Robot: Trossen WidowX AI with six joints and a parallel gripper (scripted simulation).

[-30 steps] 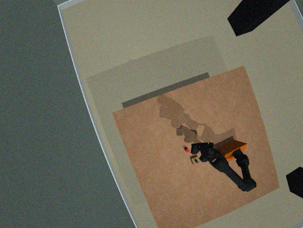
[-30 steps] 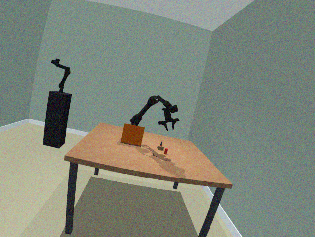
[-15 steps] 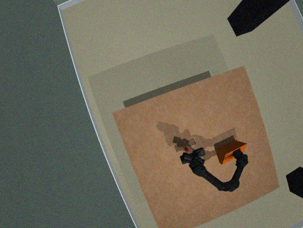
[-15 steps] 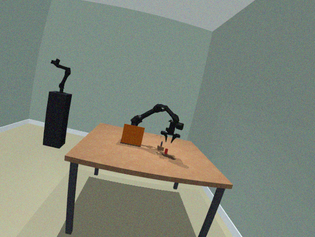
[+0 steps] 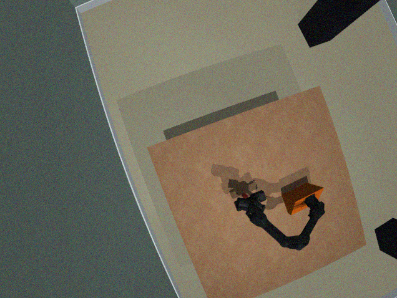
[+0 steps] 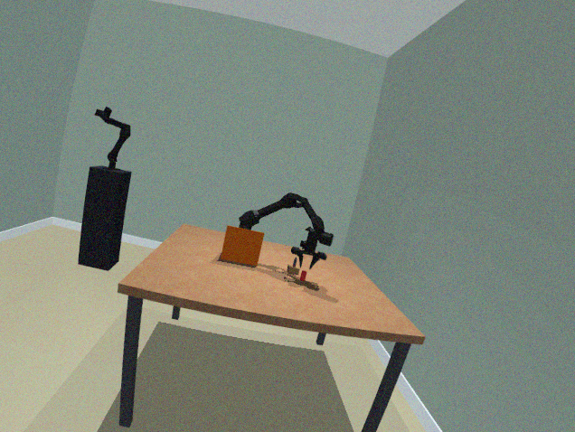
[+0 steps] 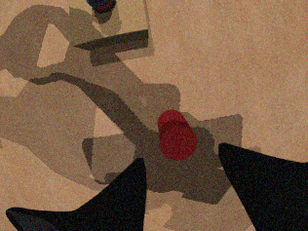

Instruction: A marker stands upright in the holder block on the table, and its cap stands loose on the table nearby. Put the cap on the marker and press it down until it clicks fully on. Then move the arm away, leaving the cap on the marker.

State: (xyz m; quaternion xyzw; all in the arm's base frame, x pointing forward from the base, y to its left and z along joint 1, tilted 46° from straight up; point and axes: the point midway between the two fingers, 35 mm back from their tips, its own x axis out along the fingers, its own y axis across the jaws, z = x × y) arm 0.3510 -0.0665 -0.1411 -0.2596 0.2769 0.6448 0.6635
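The red marker cap lies 40 mm below my gripper tip.
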